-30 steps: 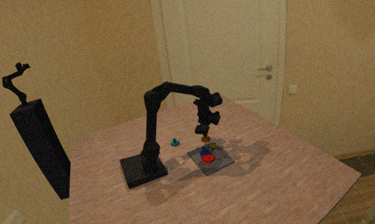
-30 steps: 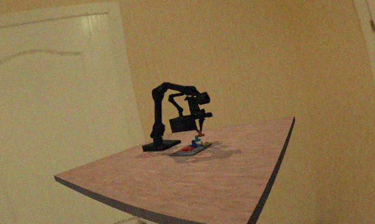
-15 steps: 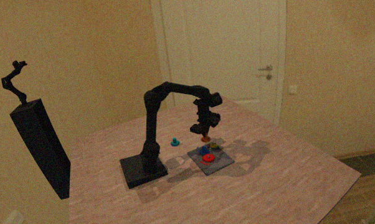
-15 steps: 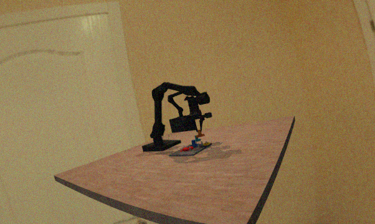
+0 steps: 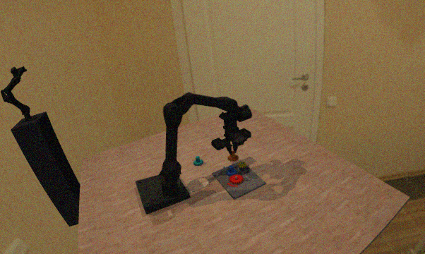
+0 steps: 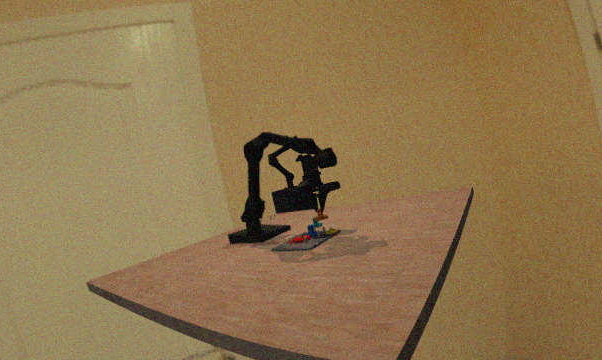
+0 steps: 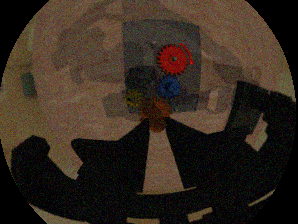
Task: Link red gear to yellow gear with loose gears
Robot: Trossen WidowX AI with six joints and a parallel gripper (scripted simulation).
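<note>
The yellow gear is 7 cm below my gripper tip, 4 cm ahead of it and 1 cm to the right of it. From my gripper tip the other things lie so: orange gear 1 cm below; then red gear 9 cm to the right, 7 cm below, 3 cm behind; then blue gear 6 cm below, 4 cm to the right, 3 cm behind.
</note>
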